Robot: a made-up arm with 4 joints. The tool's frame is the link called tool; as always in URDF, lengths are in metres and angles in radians. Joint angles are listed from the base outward.
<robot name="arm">
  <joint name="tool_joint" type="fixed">
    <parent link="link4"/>
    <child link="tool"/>
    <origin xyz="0.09 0 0.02" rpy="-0.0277 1.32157 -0.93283"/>
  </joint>
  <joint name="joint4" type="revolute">
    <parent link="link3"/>
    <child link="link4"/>
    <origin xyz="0.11 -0.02 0"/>
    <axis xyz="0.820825 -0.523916 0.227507"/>
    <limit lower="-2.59" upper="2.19"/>
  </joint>
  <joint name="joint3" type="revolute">
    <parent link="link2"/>
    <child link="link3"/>
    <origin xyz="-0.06 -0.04 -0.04"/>
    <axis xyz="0 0 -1"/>
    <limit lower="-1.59" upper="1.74"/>
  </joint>
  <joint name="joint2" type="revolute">
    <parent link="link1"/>
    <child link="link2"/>
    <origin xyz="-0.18 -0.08 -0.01"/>
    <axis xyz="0 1 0"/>
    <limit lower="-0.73" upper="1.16"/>
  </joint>
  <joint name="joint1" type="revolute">
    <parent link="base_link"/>
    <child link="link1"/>
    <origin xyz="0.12 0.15 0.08"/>
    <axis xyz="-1 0 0"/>
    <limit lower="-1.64" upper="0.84"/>
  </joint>
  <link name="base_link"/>
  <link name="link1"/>
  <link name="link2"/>
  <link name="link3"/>
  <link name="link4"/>
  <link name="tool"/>
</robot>
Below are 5 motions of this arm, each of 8 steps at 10 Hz.
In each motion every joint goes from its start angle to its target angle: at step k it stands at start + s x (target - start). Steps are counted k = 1, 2, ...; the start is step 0. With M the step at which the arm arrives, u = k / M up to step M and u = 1 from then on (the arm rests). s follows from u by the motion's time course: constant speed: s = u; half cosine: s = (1 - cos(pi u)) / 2; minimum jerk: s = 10 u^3 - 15 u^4 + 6 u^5.
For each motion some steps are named. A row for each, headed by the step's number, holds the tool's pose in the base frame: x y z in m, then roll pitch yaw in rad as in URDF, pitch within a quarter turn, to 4 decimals.
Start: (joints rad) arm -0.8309 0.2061 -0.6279 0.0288
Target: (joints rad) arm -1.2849 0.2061 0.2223 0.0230
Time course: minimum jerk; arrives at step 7
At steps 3, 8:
3: 0.0693 0.1555 -0.0152 2.1417 0.6904 1.5643
8: 0.0638 0.1512 -0.1116 2.7108 0.4961 1.6675

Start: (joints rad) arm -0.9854 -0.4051 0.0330 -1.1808
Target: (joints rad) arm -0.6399 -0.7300 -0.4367 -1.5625
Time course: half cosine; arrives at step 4
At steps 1, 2, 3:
1: 0.0897 0.0608 -0.0586 -1.4005 1.2148 -2.5717
2: 0.0923 0.0506 -0.0156 -0.7942 1.0450 -2.0239
3: 0.0895 0.0499 0.0265 -0.4989 0.7849 -1.8146

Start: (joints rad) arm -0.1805 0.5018 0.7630 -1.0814
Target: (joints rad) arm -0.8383 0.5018 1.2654 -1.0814
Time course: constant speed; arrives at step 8
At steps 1, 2, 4, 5, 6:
1: -0.0557 -0.1127 -0.0776 -1.3803 -0.0263 -2.8688
2: -0.0655 -0.1062 -0.0955 -1.4347 -0.0295 -2.9199
4: -0.0859 -0.0879 -0.1300 -1.5450 -0.0565 -3.0155
5: -0.0965 -0.0761 -0.1461 -1.5998 -0.0798 -3.0587
6: -0.1073 -0.0628 -0.1611 -1.6540 -0.1090 -3.0980

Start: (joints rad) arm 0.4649 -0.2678 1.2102 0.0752
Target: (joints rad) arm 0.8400 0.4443 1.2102 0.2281
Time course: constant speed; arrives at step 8
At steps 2, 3, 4, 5, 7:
2: -0.0671 -0.1287 0.2243 0.6132 0.7760 -1.4804
3: -0.0685 -0.1206 0.2384 0.5262 0.7277 -1.5753
4: -0.0698 -0.1116 0.2521 0.4510 0.6744 -1.6619
5: -0.0708 -0.1019 0.2654 0.3869 0.6171 -1.7410
7: -0.0722 -0.0804 0.2905 0.2877 0.4947 -1.8822

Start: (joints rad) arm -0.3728 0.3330 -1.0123 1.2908
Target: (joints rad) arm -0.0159 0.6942 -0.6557 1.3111
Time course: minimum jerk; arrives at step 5
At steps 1, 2, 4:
1: 0.0159 0.1528 0.0675 1.8484 -0.0984 1.9928
2: 0.0248 0.1421 0.0528 2.0040 -0.0284 1.9295
4: 0.0350 0.1027 0.0231 2.3430 0.2139 1.8011

